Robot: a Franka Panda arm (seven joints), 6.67 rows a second.
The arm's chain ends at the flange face. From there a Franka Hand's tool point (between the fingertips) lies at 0.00 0.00 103.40 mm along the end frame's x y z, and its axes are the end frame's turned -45 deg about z.
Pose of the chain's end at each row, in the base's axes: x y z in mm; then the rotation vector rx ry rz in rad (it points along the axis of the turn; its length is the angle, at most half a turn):
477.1, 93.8, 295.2, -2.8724, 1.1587, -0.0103
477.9, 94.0, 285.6, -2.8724, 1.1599, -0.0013
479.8, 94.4, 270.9, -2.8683, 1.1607, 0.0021
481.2, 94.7, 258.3, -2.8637, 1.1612, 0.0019
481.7, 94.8, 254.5, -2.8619, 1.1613, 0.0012
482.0, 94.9, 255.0, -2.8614, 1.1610, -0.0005
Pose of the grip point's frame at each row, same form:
479.4, 97.8, 191.9, -3.1029, -0.0288, -0.0358
479.7, 98.2, 182.3, -3.1012, -0.0276, -0.0272
481.5, 99.0, 167.6, -3.0971, -0.0253, -0.0261
483.1, 99.7, 155.0, -3.0934, -0.0231, -0.0287
483.7, 99.9, 151.2, -3.0921, -0.0223, -0.0303
484.1, 100.0, 151.7, -3.0919, -0.0224, -0.0322

